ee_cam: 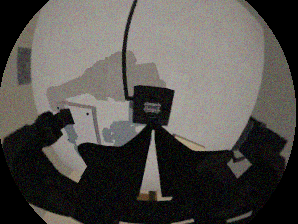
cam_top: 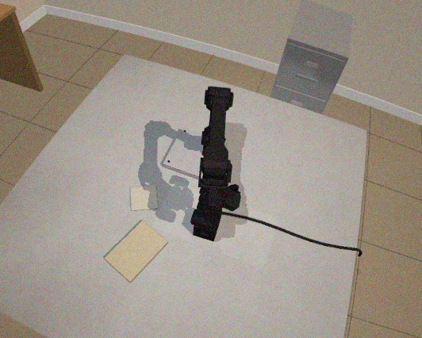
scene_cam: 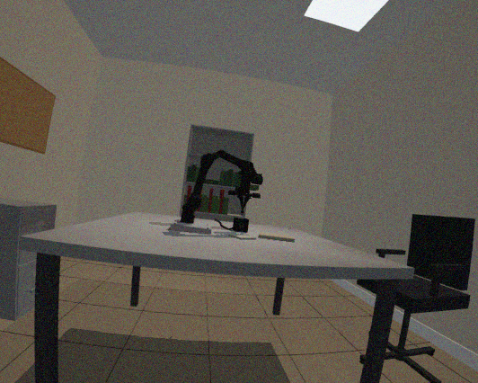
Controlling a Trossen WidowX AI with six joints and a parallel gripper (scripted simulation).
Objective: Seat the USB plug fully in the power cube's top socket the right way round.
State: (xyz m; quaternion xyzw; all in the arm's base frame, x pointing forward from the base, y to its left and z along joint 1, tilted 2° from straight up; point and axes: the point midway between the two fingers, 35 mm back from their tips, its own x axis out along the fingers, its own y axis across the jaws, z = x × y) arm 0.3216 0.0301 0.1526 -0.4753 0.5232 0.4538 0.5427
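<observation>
My gripper tip is 20 mm above the USB plug. Also, from my gripper tip: pad 210 mm to the right, 130 mm below, 130 mm ahead.
</observation>
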